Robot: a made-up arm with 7 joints.
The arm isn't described. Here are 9 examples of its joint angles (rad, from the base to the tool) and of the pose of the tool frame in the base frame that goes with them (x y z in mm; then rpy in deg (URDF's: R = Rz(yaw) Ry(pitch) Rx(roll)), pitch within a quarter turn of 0, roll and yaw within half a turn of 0).
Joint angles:
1: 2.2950 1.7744 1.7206 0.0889 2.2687 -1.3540 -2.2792
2: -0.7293 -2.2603 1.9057 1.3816 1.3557 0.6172 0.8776
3: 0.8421 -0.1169 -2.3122 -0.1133 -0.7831 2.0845 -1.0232
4: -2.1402 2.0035 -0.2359 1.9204 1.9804 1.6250 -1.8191
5: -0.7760 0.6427 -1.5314 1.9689 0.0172 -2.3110 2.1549
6: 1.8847 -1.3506 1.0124 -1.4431 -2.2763 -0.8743 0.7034
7: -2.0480 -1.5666 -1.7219 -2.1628 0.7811 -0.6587 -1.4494
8: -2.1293 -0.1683 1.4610 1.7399 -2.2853 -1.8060 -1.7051
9: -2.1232 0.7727 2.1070 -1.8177 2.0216 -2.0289 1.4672
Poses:
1: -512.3 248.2 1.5 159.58 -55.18 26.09
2: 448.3 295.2 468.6 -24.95 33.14 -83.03
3: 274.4 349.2 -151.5 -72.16 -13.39 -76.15
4: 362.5 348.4 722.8 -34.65 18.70 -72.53
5: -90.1 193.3 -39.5 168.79 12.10 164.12
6: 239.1 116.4 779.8 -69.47 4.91 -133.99
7: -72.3 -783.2 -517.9 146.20 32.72 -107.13
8: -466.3 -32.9 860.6 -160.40 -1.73 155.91
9: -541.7 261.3 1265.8 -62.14 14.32 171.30
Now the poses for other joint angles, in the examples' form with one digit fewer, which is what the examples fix.
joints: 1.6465 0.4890 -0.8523 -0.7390 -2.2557 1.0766 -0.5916
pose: 154 758 -485 -95.9 -11.9 4.2
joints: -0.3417 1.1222 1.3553 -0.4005 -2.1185 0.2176 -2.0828
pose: 586 582 399 48.9 -21.6 65.3
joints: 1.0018 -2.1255 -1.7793 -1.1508 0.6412 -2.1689 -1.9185
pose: 85 -613 512 -59.0 -2.3 -11.7
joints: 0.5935 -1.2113 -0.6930 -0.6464 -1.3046 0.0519 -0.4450
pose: -201 418 537 -36.2 -3.9 31.5
